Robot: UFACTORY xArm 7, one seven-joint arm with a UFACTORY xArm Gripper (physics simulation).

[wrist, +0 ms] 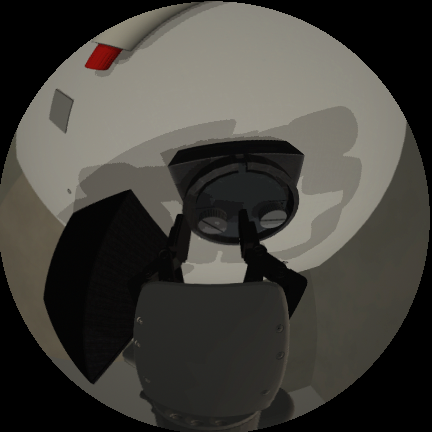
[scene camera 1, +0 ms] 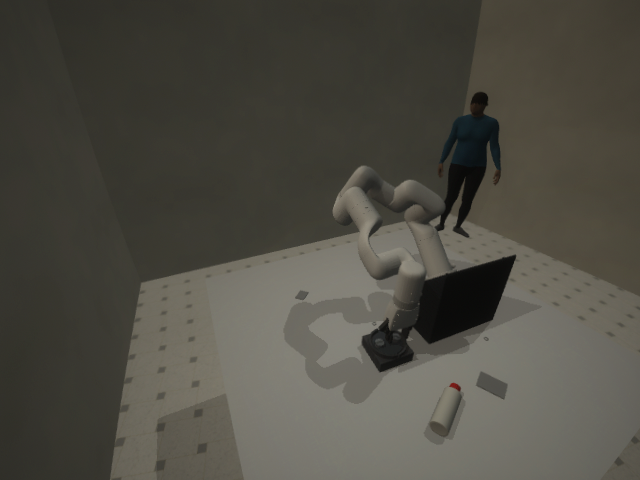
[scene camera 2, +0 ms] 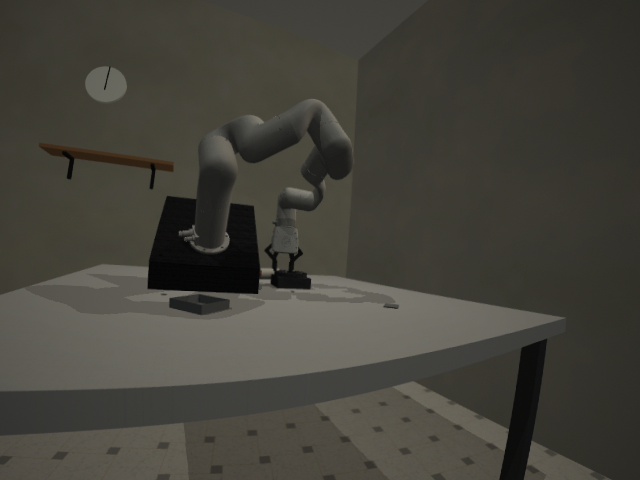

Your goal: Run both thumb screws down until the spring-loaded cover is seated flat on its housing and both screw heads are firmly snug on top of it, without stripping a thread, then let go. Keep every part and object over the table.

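Places are measured from the arm's base along level axes (x ahead, y left, z up), in centimetres.
Pixels of known places: gripper, between the fingertips: (wrist: 212, 220) (scene camera 1: 396, 338) (scene camera 2: 282, 271); arm's base, origin of its link: (wrist: 113, 288) (scene camera 2: 209, 240).
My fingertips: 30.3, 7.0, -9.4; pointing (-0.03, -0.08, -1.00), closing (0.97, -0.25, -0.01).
Note:
Ahead of a thing's pixels: the offset from my fingertips to its top centre, as dx, dy, dz. Level surfaces: height alone.
The dark square housing {+3.1, -0.8, -0.1} (scene camera 1: 383, 362) (scene camera 2: 293, 283) (wrist: 235, 147) stands on the table with a round cover {+3.1, -0.8, -0.6} (scene camera 1: 388, 350) (wrist: 240, 187) inside its raised ring. Two slotted grey screw heads show on the cover: the left one in the wrist view (wrist: 212, 223), and the right one in the wrist view (wrist: 273, 218). My gripper (scene camera 1: 397, 334) (scene camera 2: 283, 269) (wrist: 212, 220) points down, partly open and holding nothing. In the wrist view its fingertips stand either side of the left head, one of them between the two heads. Whether they touch it, and whether the cover is fully flat, I cannot tell.
A black box (scene camera 1: 467, 302) (scene camera 2: 204, 276) (wrist: 95, 270) stands close beside the housing. A white bottle with a red cap {+3.8, +24.0, -0.7} (scene camera 1: 445, 410) lies on the table {dz -5.7} (scene camera 1: 289, 413). A grey plate {-15.0, +27.0, -5.4} (scene camera 1: 491, 384), a small tile {+12.4, -43.9, -5.4} (scene camera 1: 301, 295) (scene camera 2: 391, 305), a small ring {-31.4, +15.7, -5.5} (scene camera 1: 485, 338) and an open tray {-37.7, -35.9, -3.7} (scene camera 2: 199, 304) also lie there.

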